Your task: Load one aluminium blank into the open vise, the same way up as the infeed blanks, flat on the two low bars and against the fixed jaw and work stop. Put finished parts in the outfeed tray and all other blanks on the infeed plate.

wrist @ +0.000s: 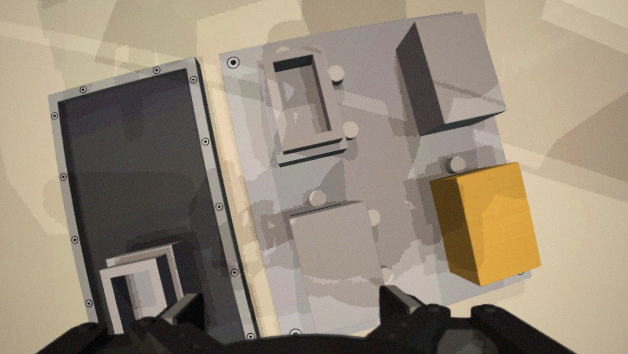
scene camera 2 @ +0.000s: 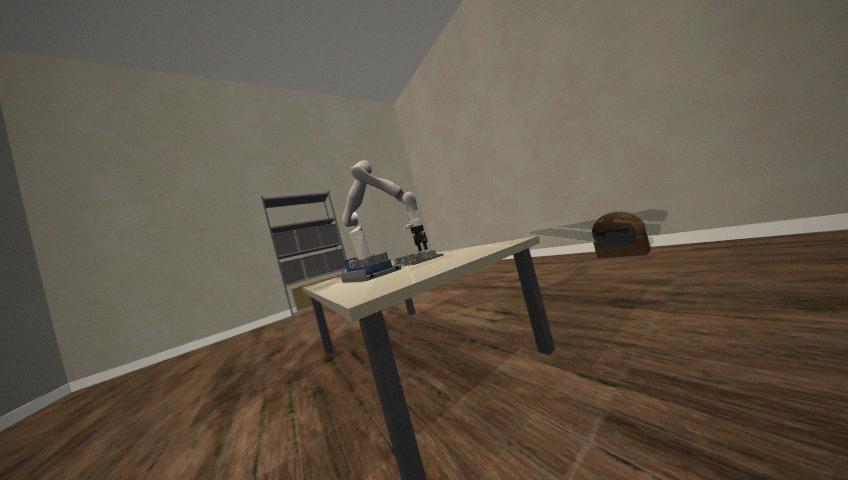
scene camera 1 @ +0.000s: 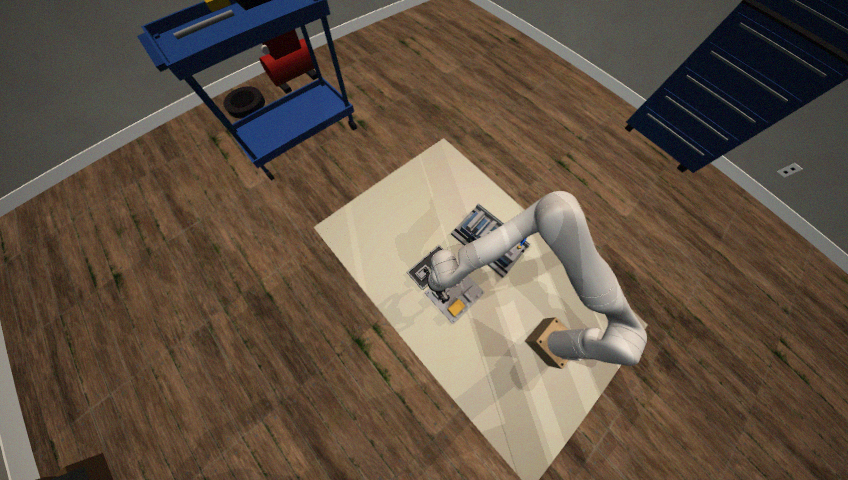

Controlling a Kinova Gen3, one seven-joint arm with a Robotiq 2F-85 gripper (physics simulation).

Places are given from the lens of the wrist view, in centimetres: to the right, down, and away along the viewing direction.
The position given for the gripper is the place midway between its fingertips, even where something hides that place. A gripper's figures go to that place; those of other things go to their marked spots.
gripper (wrist: 292,310): -1, 6, 15
brass blank (wrist: 485,221): 9, 2, 16
dark outfeed tray (wrist: 138,176): -11, 0, 19
grey infeed plate (wrist: 388,165): 5, -1, 20
The marked spots on the dark outfeed tray and the brass blank are 20 cm apart.
